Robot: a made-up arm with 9 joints. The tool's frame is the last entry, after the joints.
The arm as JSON. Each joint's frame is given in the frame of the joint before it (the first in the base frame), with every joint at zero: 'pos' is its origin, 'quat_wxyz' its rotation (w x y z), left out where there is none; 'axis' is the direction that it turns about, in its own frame. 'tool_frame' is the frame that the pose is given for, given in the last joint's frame.
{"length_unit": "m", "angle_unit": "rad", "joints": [
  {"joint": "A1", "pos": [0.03, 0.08, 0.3], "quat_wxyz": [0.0, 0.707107, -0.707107, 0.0], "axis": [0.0, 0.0, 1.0]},
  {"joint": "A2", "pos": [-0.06, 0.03, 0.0], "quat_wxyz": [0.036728, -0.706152, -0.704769, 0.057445], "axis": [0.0, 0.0, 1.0]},
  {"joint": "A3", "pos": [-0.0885, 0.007, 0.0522], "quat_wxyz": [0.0, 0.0, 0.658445, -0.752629], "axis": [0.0, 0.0, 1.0]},
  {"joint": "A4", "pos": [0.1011, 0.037, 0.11], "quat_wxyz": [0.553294, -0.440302, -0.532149, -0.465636], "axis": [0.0, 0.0, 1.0]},
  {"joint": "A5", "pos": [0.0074, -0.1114, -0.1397], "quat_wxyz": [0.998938, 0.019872, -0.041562, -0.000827], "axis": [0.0, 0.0, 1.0]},
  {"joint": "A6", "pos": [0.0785, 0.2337, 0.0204], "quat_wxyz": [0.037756, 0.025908, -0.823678, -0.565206], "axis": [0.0, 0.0, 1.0]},
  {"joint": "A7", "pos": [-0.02, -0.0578, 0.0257], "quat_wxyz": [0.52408, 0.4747, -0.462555, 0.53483], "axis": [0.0, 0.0, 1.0]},
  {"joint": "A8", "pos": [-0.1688, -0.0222, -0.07], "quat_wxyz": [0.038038, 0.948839, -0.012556, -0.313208], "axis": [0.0, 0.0, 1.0]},
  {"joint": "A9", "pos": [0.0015, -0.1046, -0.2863], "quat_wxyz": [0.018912, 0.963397, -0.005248, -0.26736], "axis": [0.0, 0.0, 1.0]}
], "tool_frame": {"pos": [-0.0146, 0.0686, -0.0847], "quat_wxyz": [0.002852, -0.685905, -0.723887, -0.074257]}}
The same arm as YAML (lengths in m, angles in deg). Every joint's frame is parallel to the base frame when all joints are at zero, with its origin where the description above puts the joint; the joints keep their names.
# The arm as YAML. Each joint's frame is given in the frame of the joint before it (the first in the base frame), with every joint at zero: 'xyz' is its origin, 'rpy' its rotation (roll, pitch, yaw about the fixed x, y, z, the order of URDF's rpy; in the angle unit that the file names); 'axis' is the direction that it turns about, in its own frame. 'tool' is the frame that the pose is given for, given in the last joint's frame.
units:
  length: m
  angle: deg
joints:
  - name: A1
    type: revolute
    origin:
      xyz: [0.03, 0.08, 0.3]
      rpy: [0.0, 0.0, 0.0]
    axis: "-z"
  - name: A2
    type: revolute
    origin:
      xyz: [-0.03, 0.06, 0.0]
      rpy: [0.0, 0.0, 0.0]
    axis: [0.0291, 0.1329, 0.990702]
  - name: A3
    type: revolute
    origin:
      xyz: [0.09, 0.0, 0.05]
      rpy: [0.0, 0.0, 0.0]
    axis: "+y"
  - name: A4
    type: revolute
    origin:
      xyz: [0.1, 0.11, -0.04]
      rpy: [0.0, 0.0, 0.0]
    axis: [-0.207607, 0.045902, -0.977135]
  - name: A5
    type: revolute
    origin:
      xyz: [-0.08, 0.0, 0.16]
      rpy: [0.0, 0.0, 0.0]
    axis: [-0.24561, -0.037602, -0.968639]
  - name: A6
    type: revolute
    origin:
      xyz: [0.22, 0.08, -0.0799]
      rpy: [0.0, 0.0, 0.0]
    axis: [0.990237, -0.068503, 0.121404]
  - name: A7
    type: revolute
    origin:
      xyz: [0.02, 0.02, 0.06]
      rpy: [0.0, 0.0, 0.0]
    axis: "+z"
  - name: A8
    type: revolute
    origin:
      xyz: [-0.17, -0.01, -0.07]
      rpy: [0.0, 0.0, 0.0]
    axis: [-0.598406, -0.0214, -0.800907]
  - name: A9
    type: revolute
    origin:
      xyz: [0.18, 0.11, 0.22]
      rpy: [0.0, 0.0, 0.0]
    axis: [0.103595, 0.105995, 0.988956]
tool:
  origin:
    xyz: [-0.02, 0.06, -0.09]
    rpy: [-180.0, 0.0, 90.0]

